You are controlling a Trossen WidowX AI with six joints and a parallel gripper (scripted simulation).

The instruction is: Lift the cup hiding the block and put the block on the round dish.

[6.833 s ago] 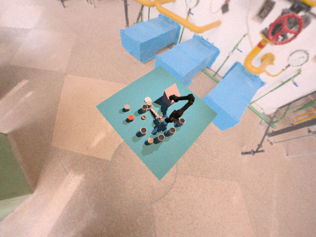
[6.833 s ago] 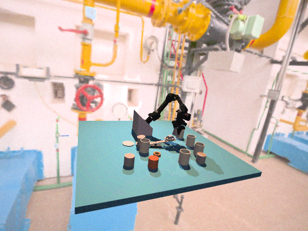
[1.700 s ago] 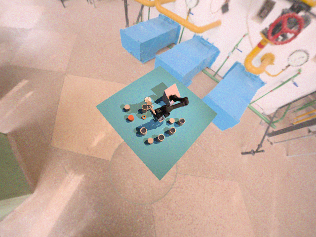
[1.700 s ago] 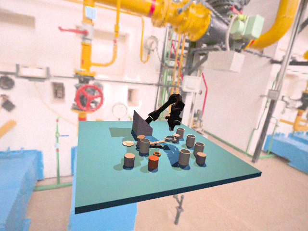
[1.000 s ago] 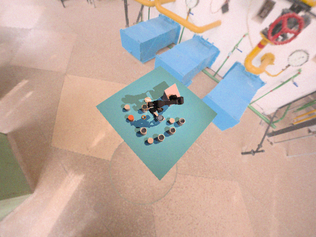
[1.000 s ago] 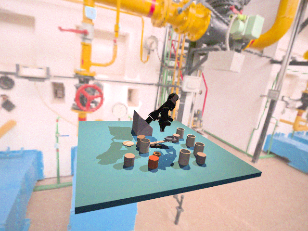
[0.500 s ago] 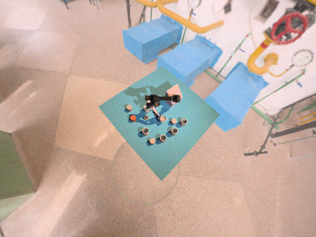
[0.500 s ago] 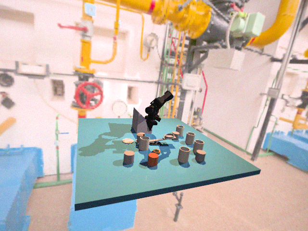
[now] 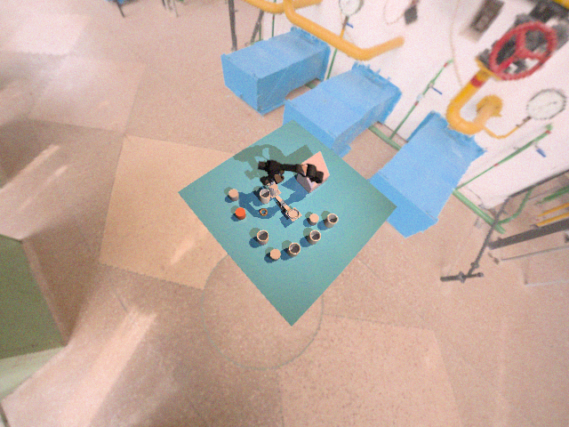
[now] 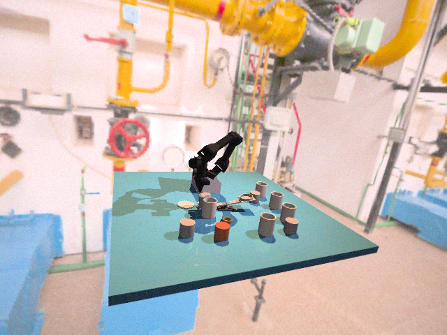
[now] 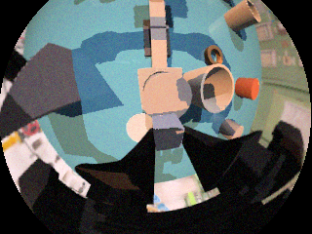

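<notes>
Now: gripper tip 11 cm above the flat round dish, 6 cm to the left of it and 5 cm past it. Also, from my gripper tip: balance 17 cm to the left, 7 cm below, 2 cm ahead; orange ring 17 cm ahead, 13 cm to the left, 10 cm below; block 1 cm above.
</notes>
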